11 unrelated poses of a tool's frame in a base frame.
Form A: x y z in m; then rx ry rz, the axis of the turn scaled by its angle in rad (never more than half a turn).
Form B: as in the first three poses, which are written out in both.
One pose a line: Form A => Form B
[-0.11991 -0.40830 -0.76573 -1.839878 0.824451 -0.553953] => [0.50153 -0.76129 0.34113 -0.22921 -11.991 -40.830 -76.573]
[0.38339 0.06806 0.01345 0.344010 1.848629 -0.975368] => [0.48962 0.14160 0.76094 -0.40148 38.339 6.806 1.345]
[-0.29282 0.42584 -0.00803 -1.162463 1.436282 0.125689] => [0.60102 -0.50165 0.61982 0.05424 -29.282 42.584 -0.803]
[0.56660 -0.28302 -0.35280 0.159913 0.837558 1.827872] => [0.53314 0.06708 0.35132 0.76671 56.660 -28.302 -35.280]
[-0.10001 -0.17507 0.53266 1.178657 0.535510 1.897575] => [0.40980 0.46804 0.21265 0.75352 -10.001 -17.507 53.266]
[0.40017 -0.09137 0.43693 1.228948 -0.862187 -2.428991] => [0.14258 0.42599 -0.29886 -0.84196 40.017 -9.137 43.693]
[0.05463 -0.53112 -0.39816 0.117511 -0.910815 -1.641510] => [0.58941 0.05047 -0.39118 -0.70500 5.463 -53.112 -39.816]
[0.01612 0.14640 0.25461 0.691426 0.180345 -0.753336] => [0.86824 0.33039 0.08618 -0.35997 1.612 14.640 25.461]
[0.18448 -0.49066 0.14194 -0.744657 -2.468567 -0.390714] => [0.26370 -0.27543 -0.91308 -0.14452 18.448 -49.066 14.194]
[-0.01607 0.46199 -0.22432 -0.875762 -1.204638 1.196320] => [0.57748 -0.37427 -0.51482 0.51127 -1.607 46.199 -22.432]
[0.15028 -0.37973 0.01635 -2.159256 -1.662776 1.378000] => [0.04385 -0.70638 -0.54396 0.45080 15.028 -37.973 1.635]
